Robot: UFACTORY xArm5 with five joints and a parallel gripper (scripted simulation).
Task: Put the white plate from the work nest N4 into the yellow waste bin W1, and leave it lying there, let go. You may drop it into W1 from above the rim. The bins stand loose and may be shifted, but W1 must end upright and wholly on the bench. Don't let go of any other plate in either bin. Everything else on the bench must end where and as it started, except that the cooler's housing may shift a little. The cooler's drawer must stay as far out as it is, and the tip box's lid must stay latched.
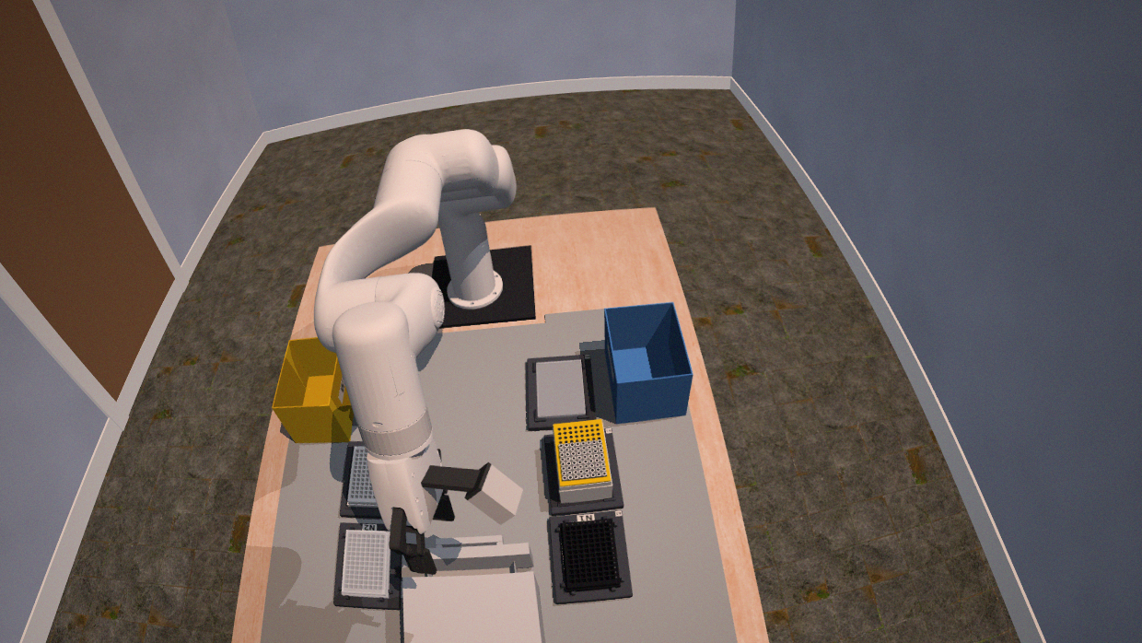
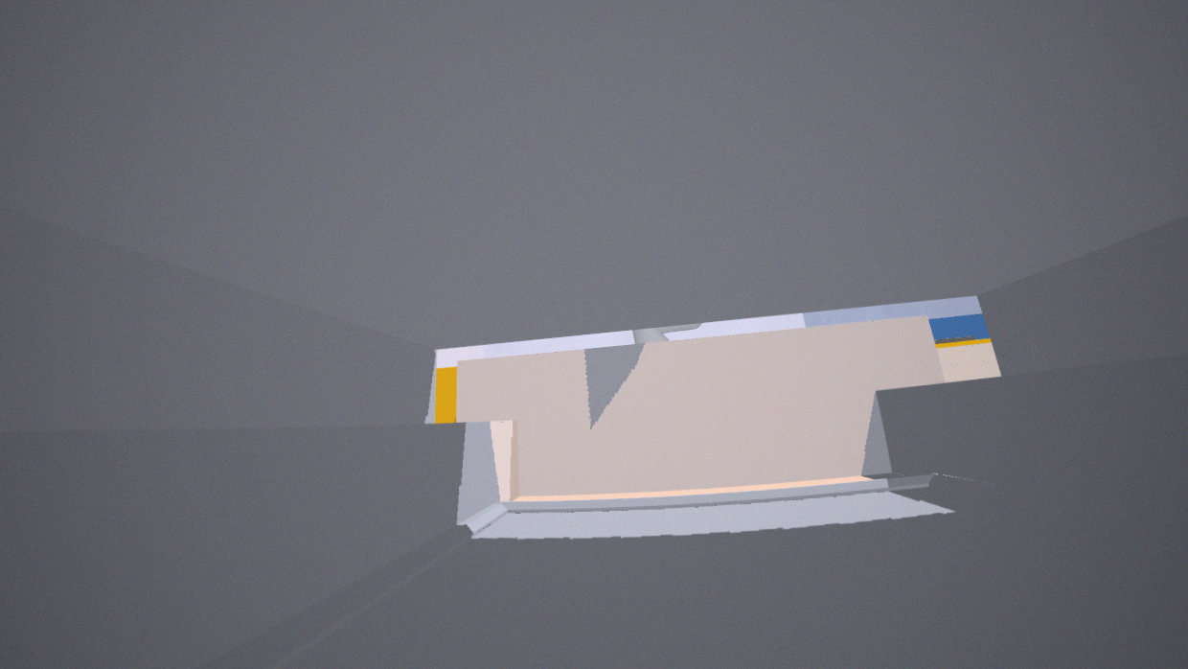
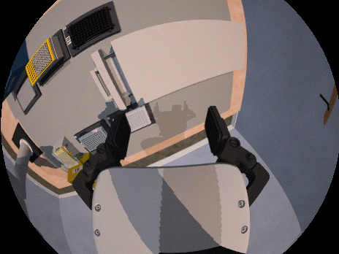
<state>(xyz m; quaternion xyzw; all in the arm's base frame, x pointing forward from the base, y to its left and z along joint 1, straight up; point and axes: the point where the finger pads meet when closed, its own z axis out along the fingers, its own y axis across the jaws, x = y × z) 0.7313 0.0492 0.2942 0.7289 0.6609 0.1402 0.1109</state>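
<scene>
Right now my hand is 28 cm above the white plate, 24 cm past it and 21 cm to the left of it. From my hand the other things lie so: cooler drawer 27 cm below, 4 cm ahead; cooler 27 cm below, 11 cm ahead, 1 cm to the left; black plate 28 cm below, 18 cm to the left, 9 cm behind.
</scene>
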